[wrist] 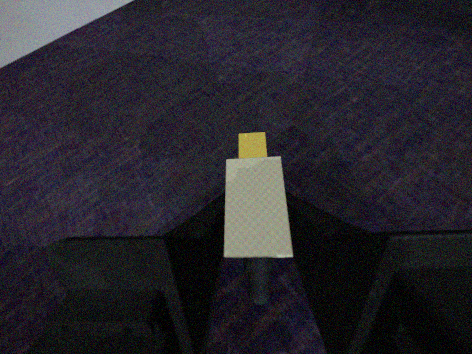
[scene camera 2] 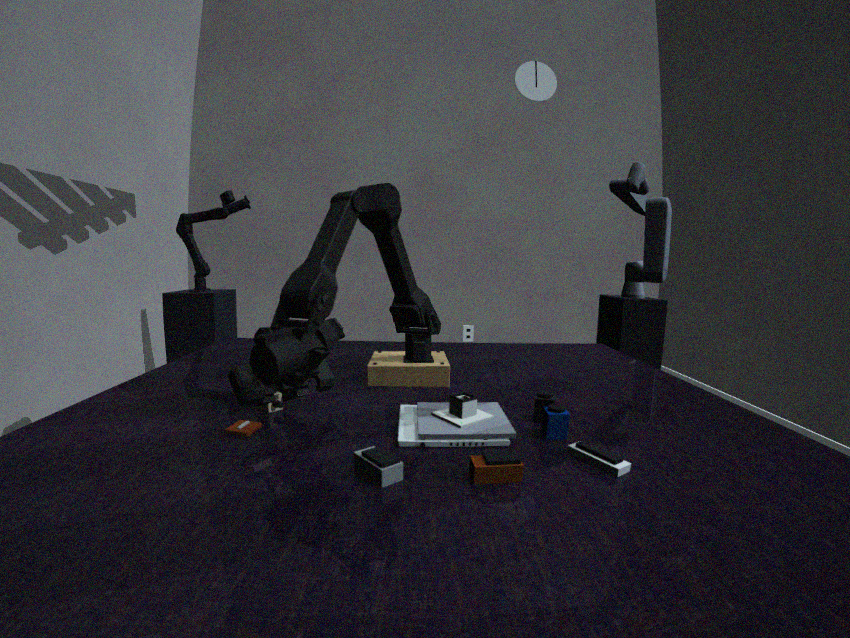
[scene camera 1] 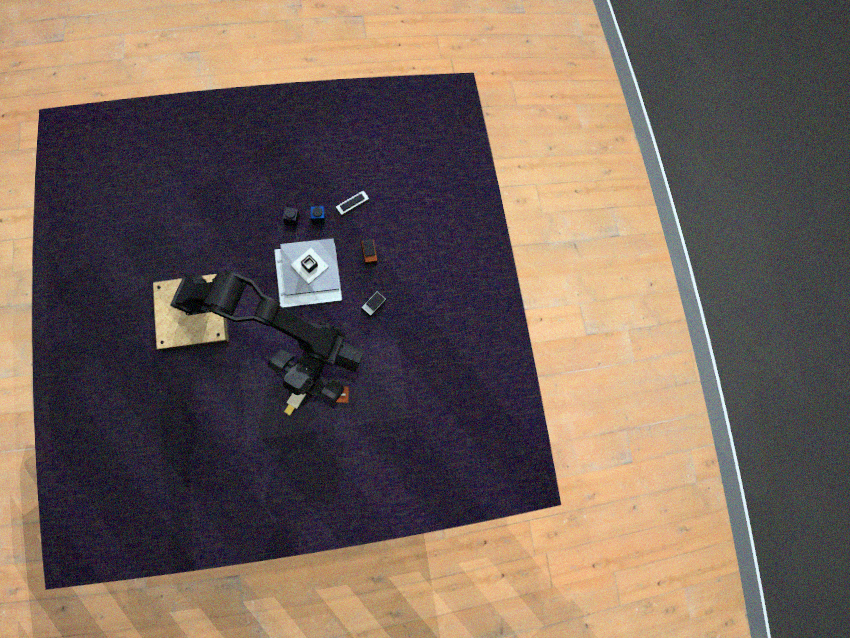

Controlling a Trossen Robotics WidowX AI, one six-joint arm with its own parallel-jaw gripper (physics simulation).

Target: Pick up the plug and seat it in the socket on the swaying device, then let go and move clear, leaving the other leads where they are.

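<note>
The plug, a pale block with a yellow tip (scene camera 1: 295, 401) (scene camera 2: 274, 405) (wrist: 256, 207), lies on the dark mat, its yellow end pointing away from the wrist camera and a short dark stub at its rear. My gripper (scene camera 1: 302, 389) (scene camera 2: 278, 394) (wrist: 254, 198) is shut on the plug, a finger against each long side. The device (scene camera 1: 328, 254) (scene camera 2: 430, 431) is a grey-white stack of plates beyond the arm. The socket (scene camera 1: 308, 263) (scene camera 2: 463, 406) is a small square housing with a dark rim, on a white diamond-shaped plate on top of the device, well apart from the plug.
A flat orange piece (scene camera 1: 343, 394) (scene camera 2: 244, 427) lies beside the gripper. Around the device stand a grey block (scene camera 1: 374, 302) (scene camera 2: 378, 466), an orange block (scene camera 1: 369, 251) (scene camera 2: 496, 471), a white bar (scene camera 1: 352, 202) (scene camera 2: 599, 458), a blue block (scene camera 1: 317, 212) (scene camera 2: 556, 423) and a black block (scene camera 1: 290, 215).
</note>
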